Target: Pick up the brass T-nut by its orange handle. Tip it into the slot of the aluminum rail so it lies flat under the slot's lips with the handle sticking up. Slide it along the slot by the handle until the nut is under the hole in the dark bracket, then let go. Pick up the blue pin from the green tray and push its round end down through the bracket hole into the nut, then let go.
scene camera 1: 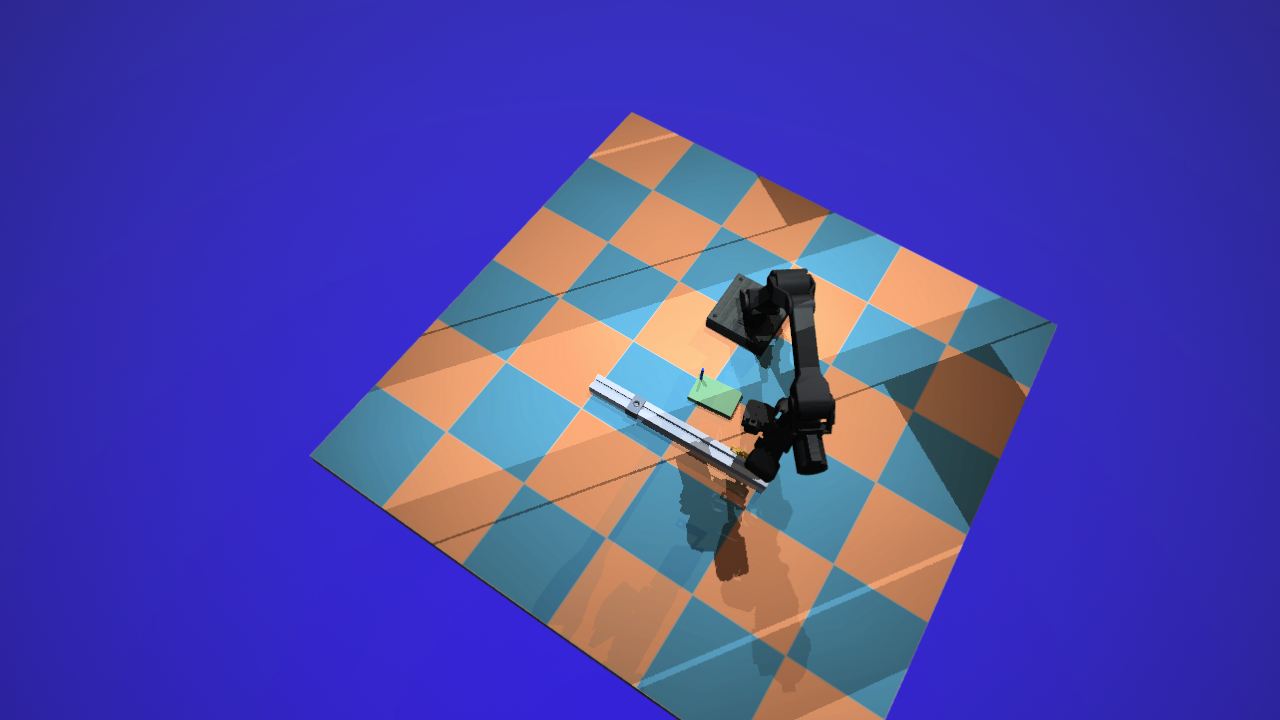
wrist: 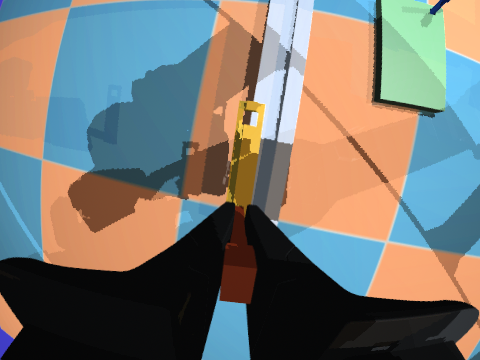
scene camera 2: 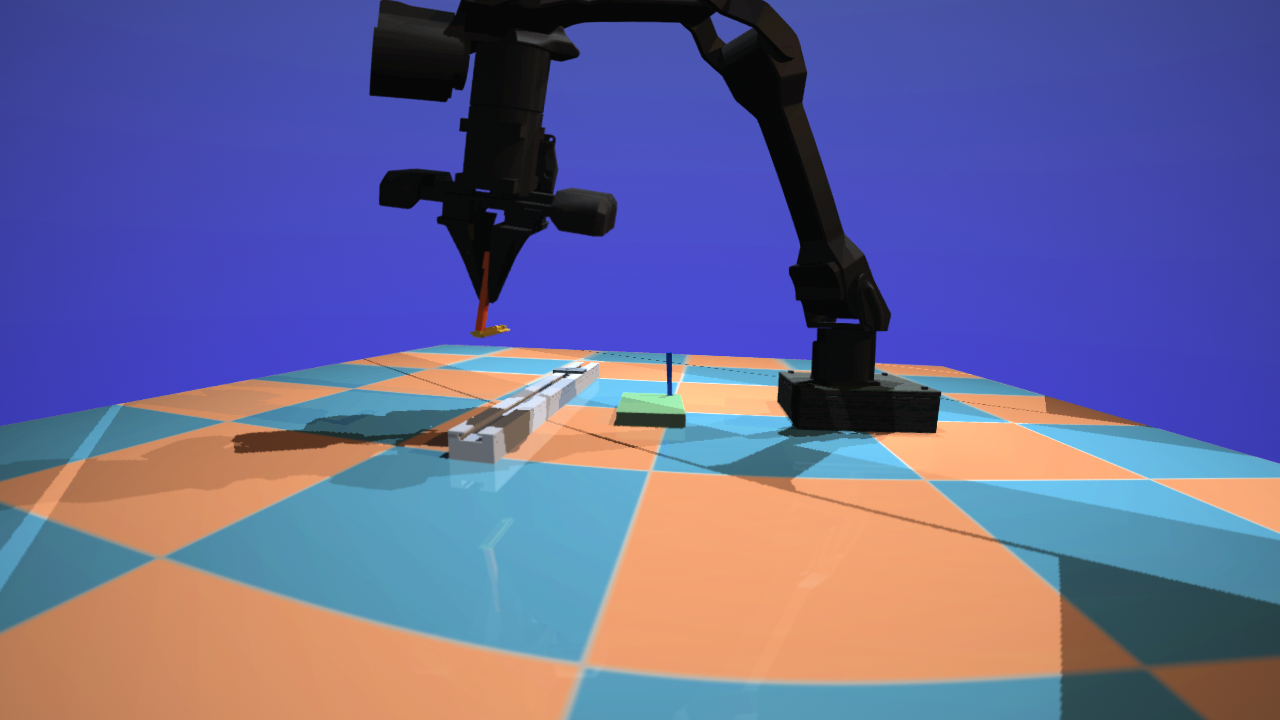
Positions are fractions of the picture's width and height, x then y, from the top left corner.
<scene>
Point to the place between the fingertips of my gripper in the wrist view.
0.50,0.59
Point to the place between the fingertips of my gripper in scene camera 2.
0.38,0.42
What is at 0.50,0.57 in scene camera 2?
A green tray.
</scene>
